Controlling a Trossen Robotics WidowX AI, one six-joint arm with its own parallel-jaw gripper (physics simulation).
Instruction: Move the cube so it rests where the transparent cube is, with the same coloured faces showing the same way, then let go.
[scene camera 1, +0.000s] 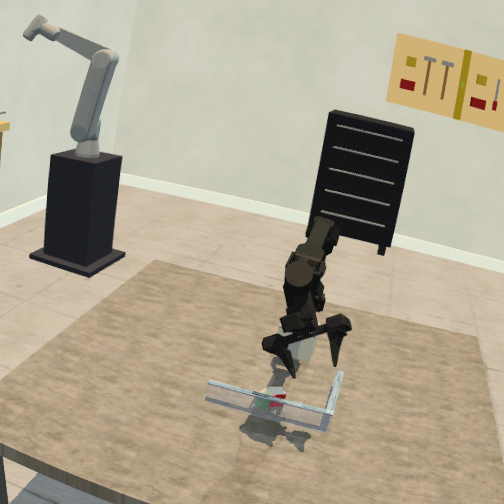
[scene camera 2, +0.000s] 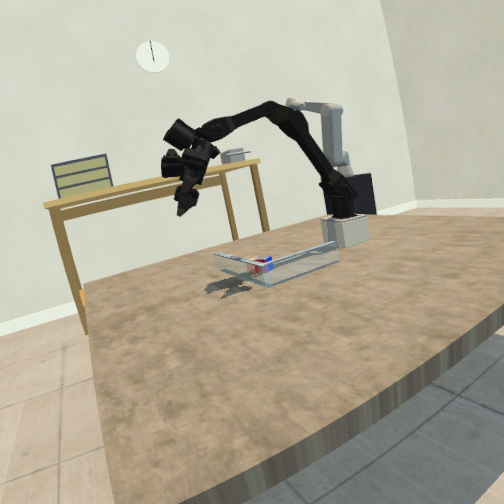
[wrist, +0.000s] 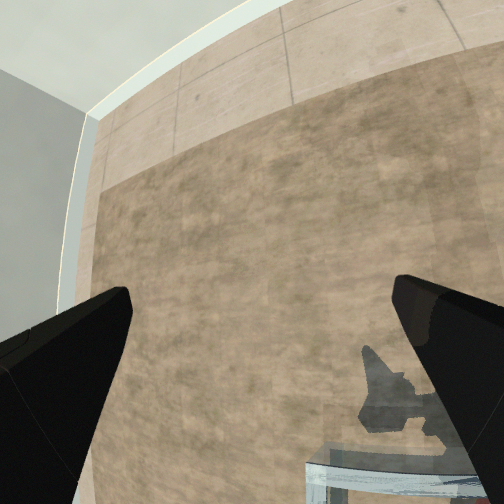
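Note:
A small cube (scene camera 1: 268, 403) with red, green and white faces lies on the table inside the corner of a grey L-shaped rail (scene camera 1: 290, 406). It also shows in scene camera 2 (scene camera 2: 263, 264) with red and blue faces. I cannot make out a separate transparent cube. My gripper (scene camera 1: 312, 352) hangs open and empty well above the cube, fingers spread; it shows in scene camera 2 (scene camera 2: 188, 197) and the wrist view (wrist: 260, 390). The wrist view shows only the rail's edge (wrist: 400, 480) at the bottom.
A black drawer cabinet (scene camera 1: 365, 180) stands behind the table. A second grey arm on a black pedestal (scene camera 1: 80, 205) stands at the left. A wooden side table (scene camera 2: 150, 215) stands beyond the table in scene camera 2.

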